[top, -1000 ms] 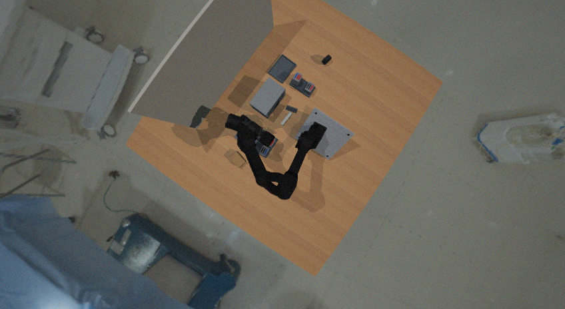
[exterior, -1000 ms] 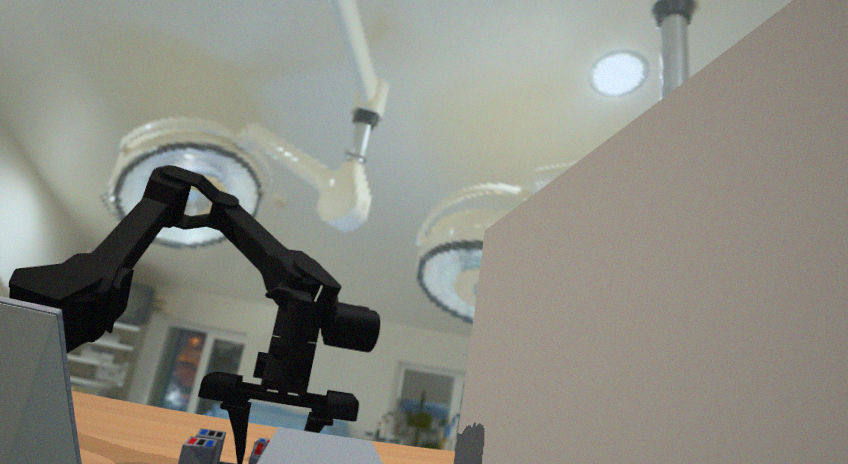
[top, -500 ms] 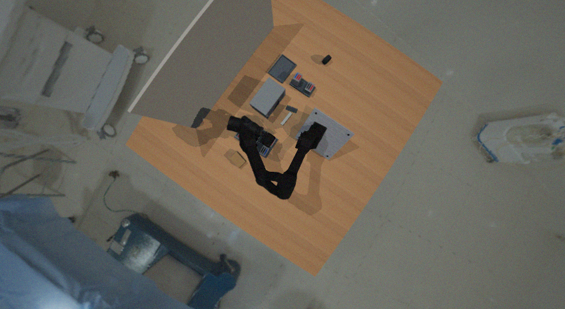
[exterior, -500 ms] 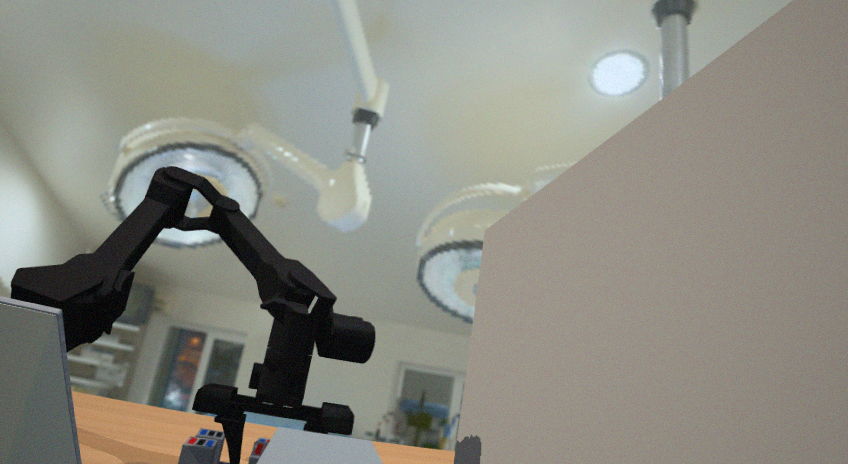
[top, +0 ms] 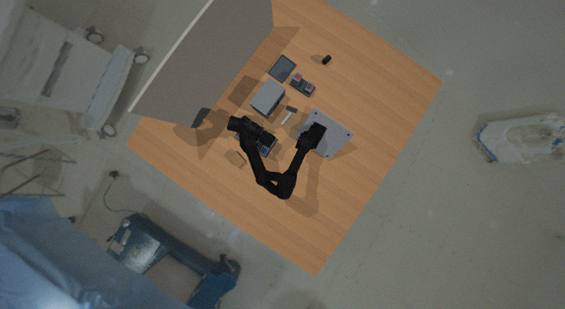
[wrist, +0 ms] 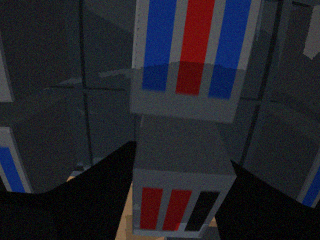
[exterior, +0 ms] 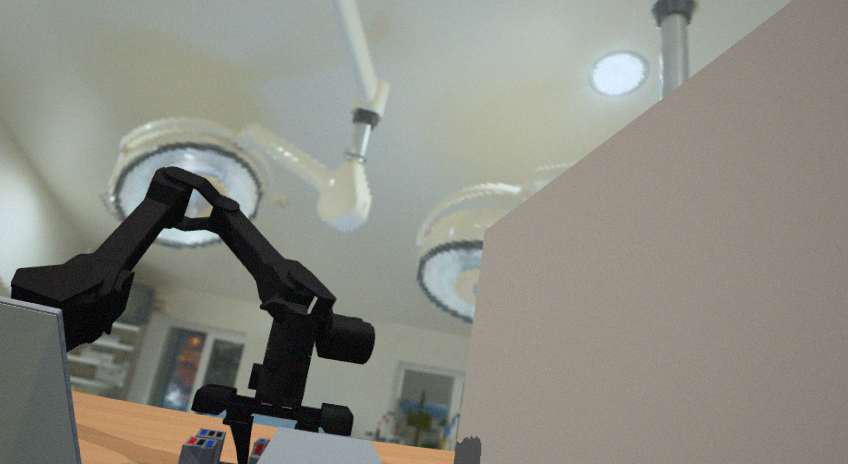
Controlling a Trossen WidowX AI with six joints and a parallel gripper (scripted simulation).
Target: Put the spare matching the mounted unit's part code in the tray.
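The dark grey tray lies 60 mm ahead of my gripper tip, 360 mm to the right of it and 10 mm below it. Round my gripper tip: tall beige panel (270 mm ahead, 210 mm to the right, 210 mm above); small black object (130 mm behind, 510 mm to the right, 10 mm above); grey mounted unit (40 mm ahead, 170 mm to the right, 30 mm above).
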